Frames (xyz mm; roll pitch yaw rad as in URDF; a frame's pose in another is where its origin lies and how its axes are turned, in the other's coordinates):
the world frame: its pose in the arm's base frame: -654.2 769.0 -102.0 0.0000 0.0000 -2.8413
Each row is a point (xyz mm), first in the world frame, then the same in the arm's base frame.
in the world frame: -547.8 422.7 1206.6
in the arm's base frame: -5.9 527.3 1104.6
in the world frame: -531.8 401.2 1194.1
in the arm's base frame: -27.5 543.1 1092.1
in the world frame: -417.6 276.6 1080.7
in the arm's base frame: -173.5 628.3 978.7
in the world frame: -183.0 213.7 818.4
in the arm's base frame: -416.2 619.0 716.4
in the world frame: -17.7 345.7 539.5
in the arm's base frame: -535.0 444.0 437.5
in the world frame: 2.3 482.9 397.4
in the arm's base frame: -513.6 307.0 295.4
